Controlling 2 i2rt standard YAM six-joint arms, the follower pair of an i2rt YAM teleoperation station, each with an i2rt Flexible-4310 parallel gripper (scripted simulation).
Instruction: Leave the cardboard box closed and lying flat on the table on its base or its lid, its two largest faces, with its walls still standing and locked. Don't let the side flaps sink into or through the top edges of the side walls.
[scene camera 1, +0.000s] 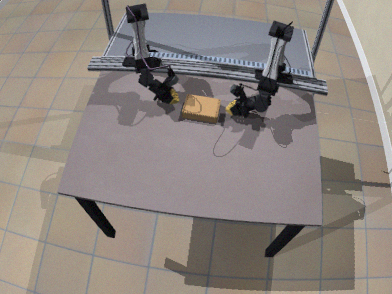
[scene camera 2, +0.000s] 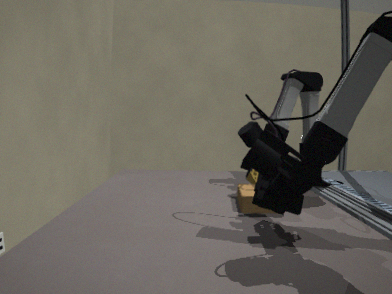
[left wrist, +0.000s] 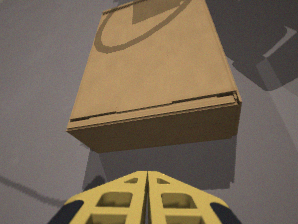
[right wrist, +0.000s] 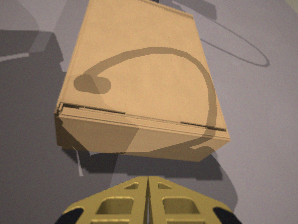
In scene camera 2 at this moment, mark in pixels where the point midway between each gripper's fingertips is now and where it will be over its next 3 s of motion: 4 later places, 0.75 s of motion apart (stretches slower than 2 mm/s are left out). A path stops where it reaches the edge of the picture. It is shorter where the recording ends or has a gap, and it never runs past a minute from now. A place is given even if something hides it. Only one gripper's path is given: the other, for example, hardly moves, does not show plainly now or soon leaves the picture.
My left gripper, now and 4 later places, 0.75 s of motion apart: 265, 204; 266, 200; 271, 187; 289, 155; 292, 157
